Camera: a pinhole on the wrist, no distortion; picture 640 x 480 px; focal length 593.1 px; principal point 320.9 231.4 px. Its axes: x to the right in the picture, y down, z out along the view. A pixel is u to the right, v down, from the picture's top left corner.
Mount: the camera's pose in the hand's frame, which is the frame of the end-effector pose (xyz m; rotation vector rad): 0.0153 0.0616 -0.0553 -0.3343 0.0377 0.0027
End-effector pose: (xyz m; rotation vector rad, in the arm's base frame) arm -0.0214 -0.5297 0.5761 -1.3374 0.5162 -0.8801
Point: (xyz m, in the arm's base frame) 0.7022 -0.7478 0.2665
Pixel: outside the picture
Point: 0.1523 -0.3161 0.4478
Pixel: 103.5 237.3
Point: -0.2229 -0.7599 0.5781
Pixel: behind the camera
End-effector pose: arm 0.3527 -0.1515 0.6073 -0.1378 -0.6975 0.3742
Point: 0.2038 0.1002 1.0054
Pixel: 567.2 179.5
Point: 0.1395 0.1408 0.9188
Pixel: 466.0 281.8
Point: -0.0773 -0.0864 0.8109
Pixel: 87.0 119.9
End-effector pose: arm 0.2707 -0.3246 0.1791 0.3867 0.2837 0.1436
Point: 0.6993 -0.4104 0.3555
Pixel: outside the picture
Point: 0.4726 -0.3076 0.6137
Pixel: 384.8 158.4
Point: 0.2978 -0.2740 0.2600
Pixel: 299.8 102.1
